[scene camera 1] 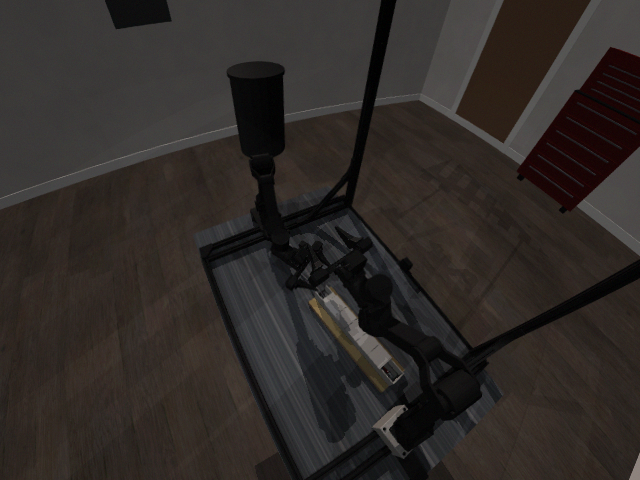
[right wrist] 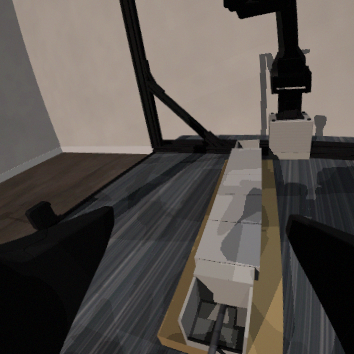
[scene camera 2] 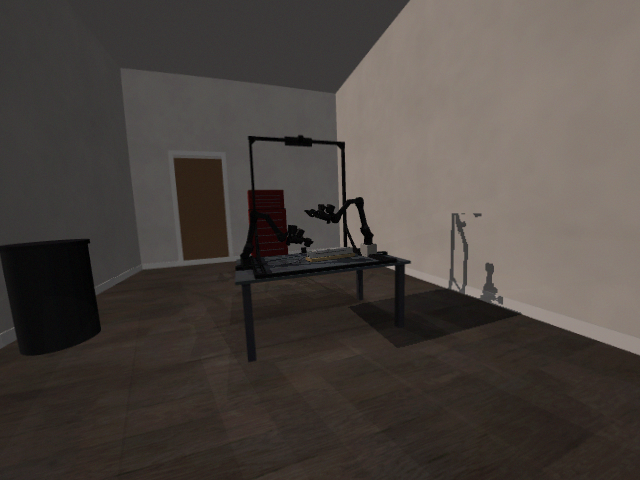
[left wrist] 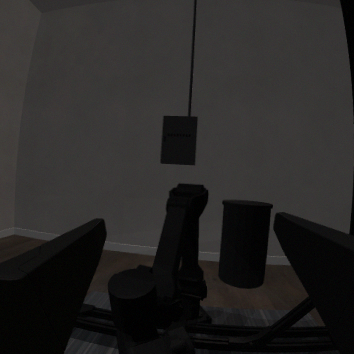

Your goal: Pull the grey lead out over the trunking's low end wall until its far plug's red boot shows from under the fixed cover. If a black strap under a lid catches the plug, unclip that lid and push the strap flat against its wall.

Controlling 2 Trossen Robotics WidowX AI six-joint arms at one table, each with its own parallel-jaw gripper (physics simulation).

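Frame: origin at the left arm's base, x ahead, y left, z up, level; centimetres.
Where they show: left gripper, fingertip midpoint: (scene camera 1: 321,235) (scene camera 2: 306,210) (left wrist: 190,224); right gripper, fingertip midpoint: (right wrist: 202,219); left arm's base at its link origin: (scene camera 1: 404,430) (right wrist: 288,116) (scene camera 2: 368,244); right arm's base at its link origin: (scene camera 1: 266,215) (scene camera 2: 246,265) (left wrist: 188,311).
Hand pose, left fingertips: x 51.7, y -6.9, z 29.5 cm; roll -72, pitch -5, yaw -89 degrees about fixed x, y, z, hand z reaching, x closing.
Observation:
Things, the pixels of their top centre, and the offset from my left fingertips. "*": a spot on its surface instead. Level surfaces: height alone.
- wooden board at its surface level: dz -37.0 cm
- grey lead at a spot on its surface: (right wrist: 218,322) * dx -2.5, dy -2.0, dz -35.2 cm
- small red spot at a spot on its surface: (scene camera 1: 385,369) * dx -36.1, dy -2.8, dz -35.9 cm
The white trunking (scene camera 1: 361,338) (scene camera 2: 330,252) (right wrist: 235,240) lies along a wooden board (scene camera 1: 341,338) (right wrist: 274,280), its lids down in a row. In the right wrist view, the grey lead (right wrist: 218,322) runs through the open near bay and out over its end. In scene camera 1, a small red spot (scene camera 1: 385,369) shows in the opposite end bay; I cannot tell what it is. No black strap can be made out. My left gripper (scene camera 2: 307,212) is open, raised well above the table. My right gripper (scene camera 2: 310,242) (right wrist: 202,219) is open, lower, above the trunking's near end.
In scene camera 1 the two grippers appear to overlap; scene camera 2 shows them at different heights. The black frame (scene camera 1: 369,103) (scene camera 2: 252,175) rises from the table's edge. The left arm's white base block (scene camera 1: 395,431) (right wrist: 291,136) stands beyond the trunking's other end.

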